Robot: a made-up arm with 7 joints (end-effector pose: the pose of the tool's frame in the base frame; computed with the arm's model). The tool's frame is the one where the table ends.
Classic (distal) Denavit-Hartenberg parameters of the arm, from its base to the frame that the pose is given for. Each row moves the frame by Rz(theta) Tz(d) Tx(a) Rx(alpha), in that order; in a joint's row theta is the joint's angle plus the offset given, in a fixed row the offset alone. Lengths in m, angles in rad.
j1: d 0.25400, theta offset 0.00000, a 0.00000, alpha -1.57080
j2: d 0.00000, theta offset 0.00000, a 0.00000, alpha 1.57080
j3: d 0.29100, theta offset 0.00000, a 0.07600, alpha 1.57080
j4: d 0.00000, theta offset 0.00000, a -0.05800, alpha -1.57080
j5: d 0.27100, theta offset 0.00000, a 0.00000, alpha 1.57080
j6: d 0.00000, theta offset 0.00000, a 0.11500, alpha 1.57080
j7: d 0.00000, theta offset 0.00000, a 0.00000, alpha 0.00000
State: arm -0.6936 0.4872 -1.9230 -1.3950 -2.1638 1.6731 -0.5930
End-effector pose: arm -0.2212 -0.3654 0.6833 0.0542 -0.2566 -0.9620 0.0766
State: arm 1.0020 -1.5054 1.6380 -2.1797 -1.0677 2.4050 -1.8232
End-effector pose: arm -0.4441 0.0709 0.1630 -0.4856 0.0888 0.1547 0.8558
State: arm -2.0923 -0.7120 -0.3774 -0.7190 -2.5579 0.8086 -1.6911
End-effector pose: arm 0.0343 0.3010 0.8585 0.0040 0.9329 0.3221 0.1613
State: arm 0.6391 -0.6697 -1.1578 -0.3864 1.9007 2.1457 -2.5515
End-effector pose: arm -0.1982 -0.3817 0.7713 -0.1383 0.1530 0.8313 0.5161
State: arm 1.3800 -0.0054 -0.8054 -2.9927 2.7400 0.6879 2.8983
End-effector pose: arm 0.2038 0.1735 0.2267 -0.2058 -0.1759 -0.9021 0.3360
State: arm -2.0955 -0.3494 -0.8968 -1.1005 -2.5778 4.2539 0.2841
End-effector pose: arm -0.1424 0.0615 0.6655 0.7578 -0.0778 -0.4210 0.4924
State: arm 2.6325 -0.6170 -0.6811 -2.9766 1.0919 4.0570 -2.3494
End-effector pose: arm 0.0684 0.1575 0.4236 0.1474 0.8507 0.5039 0.0274
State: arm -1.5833 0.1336 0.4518 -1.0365 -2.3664 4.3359 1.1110
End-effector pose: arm 0.1125 -0.2227 0.6263 0.7614 0.3621 0.3983 0.3613
